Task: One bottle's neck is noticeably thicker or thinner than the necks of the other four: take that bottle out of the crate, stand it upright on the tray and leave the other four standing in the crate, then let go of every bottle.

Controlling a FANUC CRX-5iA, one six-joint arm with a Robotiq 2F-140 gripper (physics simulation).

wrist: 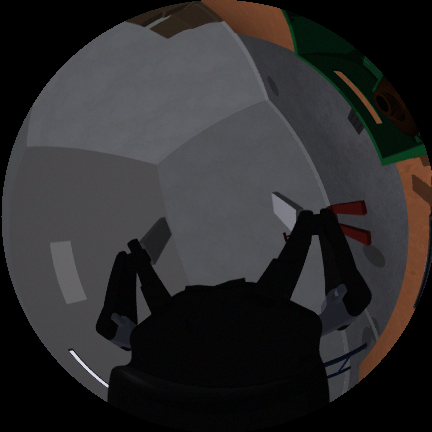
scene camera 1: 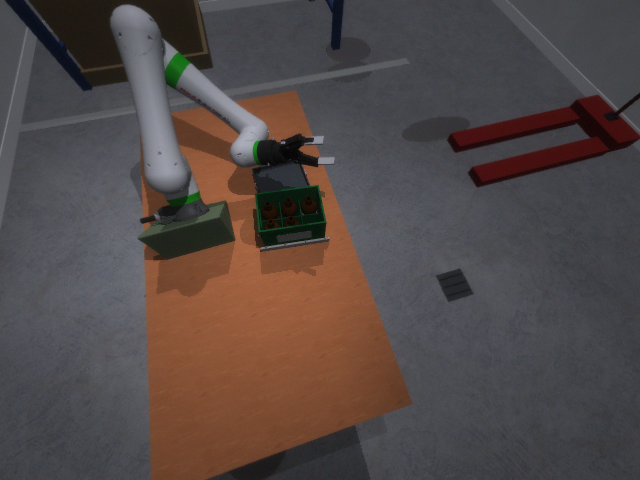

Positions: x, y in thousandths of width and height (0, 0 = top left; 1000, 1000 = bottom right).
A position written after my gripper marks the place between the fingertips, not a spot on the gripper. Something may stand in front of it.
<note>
I see my gripper (scene camera 1: 515, 316).
My gripper also shows in the wrist view (wrist: 506, 497).
</note>
